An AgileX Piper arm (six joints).
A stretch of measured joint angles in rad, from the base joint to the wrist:
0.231 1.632 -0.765 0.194 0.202 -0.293
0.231 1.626 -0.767 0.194 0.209 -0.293
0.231 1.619 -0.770 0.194 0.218 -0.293
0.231 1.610 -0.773 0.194 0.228 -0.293
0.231 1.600 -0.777 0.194 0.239 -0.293
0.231 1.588 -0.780 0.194 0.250 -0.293
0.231 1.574 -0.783 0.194 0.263 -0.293
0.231 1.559 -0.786 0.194 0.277 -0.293
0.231 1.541 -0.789 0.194 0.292 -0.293
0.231 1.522 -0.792 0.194 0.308 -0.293
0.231 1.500 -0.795 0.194 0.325 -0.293
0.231 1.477 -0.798 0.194 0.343 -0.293
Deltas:
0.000 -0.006 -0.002 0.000 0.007 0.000
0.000 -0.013 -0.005 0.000 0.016 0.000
0.000 -0.022 -0.008 0.000 0.026 0.000
0.000 -0.032 -0.012 0.000 0.037 0.000
0.000 -0.044 -0.015 0.000 0.048 0.000
0.000 -0.058 -0.018 0.000 0.061 0.000
0.000 -0.073 -0.021 0.000 0.075 0.000
0.000 -0.091 -0.024 0.000 0.090 0.000
0.000 -0.110 -0.027 0.000 0.106 0.000
0.000 -0.132 -0.030 0.000 0.123 0.000
0.000 -0.155 -0.033 0.000 0.141 0.000

